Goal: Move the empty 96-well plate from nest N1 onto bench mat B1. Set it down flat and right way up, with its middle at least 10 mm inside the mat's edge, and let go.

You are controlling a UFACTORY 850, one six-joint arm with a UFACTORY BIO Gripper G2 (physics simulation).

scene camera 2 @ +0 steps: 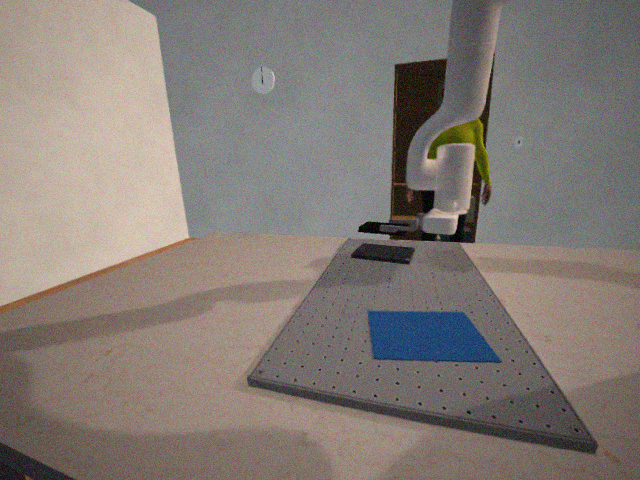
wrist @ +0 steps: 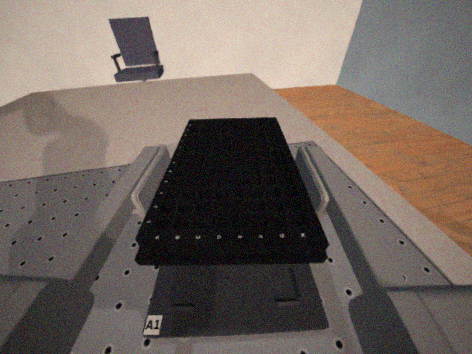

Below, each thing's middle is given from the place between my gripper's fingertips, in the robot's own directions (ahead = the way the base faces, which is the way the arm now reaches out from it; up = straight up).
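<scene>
With the blue bench mat B1 [scene camera 2: 396, 335], my hand is 9 cm above it, 38 cm to the right of it and 11 cm past it. There's also the black 96-well plate [wrist: 232, 194], which is 1 cm below my hand, and the dark nest N1 [scene camera 2: 385, 253], which is 8 cm below my hand.
</scene>
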